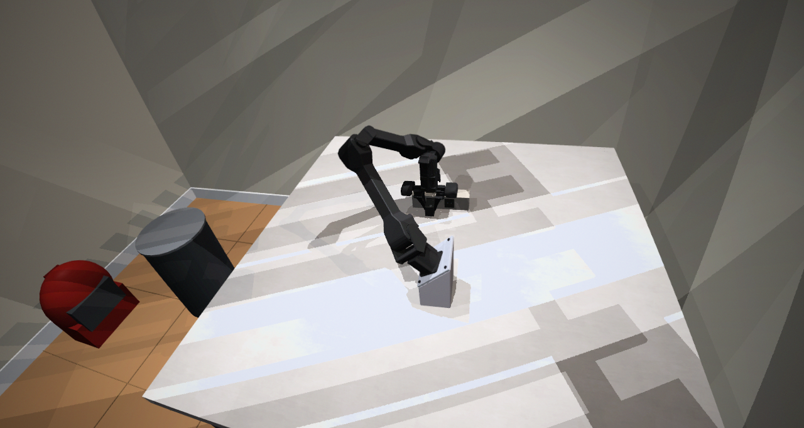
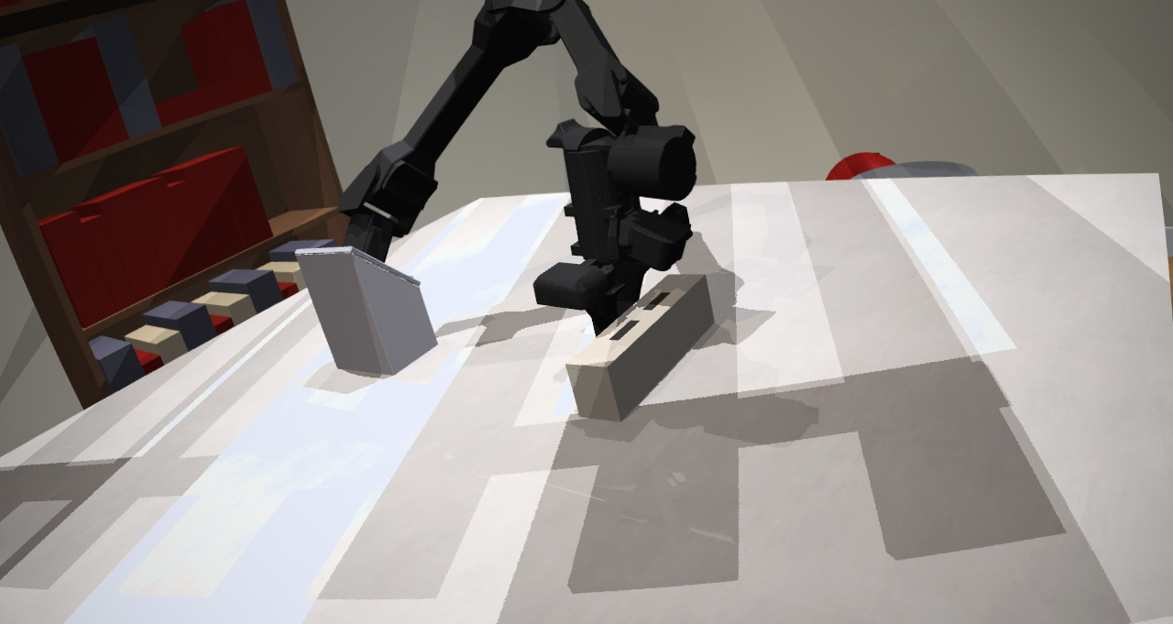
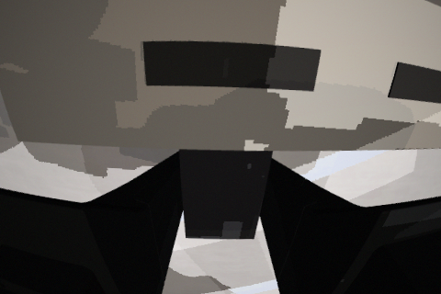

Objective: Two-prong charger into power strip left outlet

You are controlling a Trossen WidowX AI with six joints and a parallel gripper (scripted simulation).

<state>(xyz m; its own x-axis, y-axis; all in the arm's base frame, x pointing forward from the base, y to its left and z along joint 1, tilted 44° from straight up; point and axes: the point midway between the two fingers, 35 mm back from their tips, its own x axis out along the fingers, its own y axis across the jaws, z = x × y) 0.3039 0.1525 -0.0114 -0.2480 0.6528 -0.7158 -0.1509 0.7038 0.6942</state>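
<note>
Now: gripper tip 2 cm short of the black two-prong charger and 1 cm below it.
</note>
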